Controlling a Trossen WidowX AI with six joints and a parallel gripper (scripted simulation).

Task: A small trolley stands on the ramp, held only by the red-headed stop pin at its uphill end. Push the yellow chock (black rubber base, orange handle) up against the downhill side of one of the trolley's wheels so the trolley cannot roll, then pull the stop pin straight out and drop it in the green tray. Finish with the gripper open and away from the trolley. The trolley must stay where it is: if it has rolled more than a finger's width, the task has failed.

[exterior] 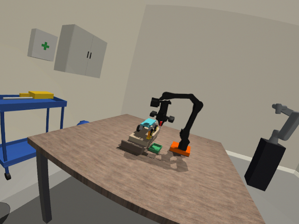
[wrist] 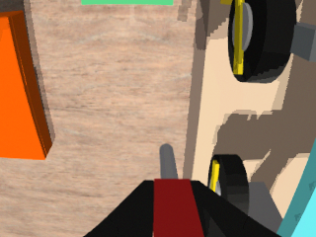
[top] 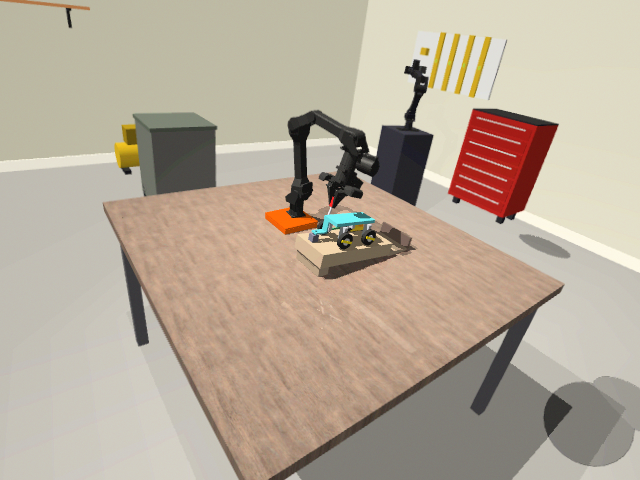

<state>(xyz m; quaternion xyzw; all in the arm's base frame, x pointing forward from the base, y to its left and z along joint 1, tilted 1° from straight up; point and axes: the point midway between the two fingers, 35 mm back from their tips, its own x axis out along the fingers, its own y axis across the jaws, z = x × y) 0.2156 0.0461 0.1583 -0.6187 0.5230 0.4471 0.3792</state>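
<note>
Now: the green tray 16 cm below my gripper tip, 11 cm to the left of it and 5 cm behind it. The rest, counted from my gripper tip: yellow chock (11 cm to the left, 7 cm below, 3 cm ahead); then red-headed stop pin (right at my gripper tip); then trolley (10 cm ahead, 4 cm below, 1 cm to the left).
</note>
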